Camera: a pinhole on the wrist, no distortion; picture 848 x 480 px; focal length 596.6 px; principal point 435.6 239.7 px. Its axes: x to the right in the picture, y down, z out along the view. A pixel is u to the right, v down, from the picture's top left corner.
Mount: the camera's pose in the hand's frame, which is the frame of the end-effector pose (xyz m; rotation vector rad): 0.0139 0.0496 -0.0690 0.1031 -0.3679 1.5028
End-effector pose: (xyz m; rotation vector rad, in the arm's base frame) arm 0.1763 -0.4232 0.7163 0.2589 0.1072 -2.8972
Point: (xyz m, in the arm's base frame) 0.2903 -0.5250 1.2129
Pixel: 668 358
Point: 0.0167 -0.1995 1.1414
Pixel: 261 117
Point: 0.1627 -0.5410 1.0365
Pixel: 698 196
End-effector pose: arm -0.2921 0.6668 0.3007 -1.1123 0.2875 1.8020
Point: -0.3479 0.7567 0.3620
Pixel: 418 137
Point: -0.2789 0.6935 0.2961
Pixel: 131 98
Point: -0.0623 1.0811 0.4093
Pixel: outside the picture
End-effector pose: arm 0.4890 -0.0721 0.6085 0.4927 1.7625 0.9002
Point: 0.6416 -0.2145 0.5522
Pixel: 92 462
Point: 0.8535 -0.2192 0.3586
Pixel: 157 244
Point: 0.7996 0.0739 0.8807
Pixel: outside the picture
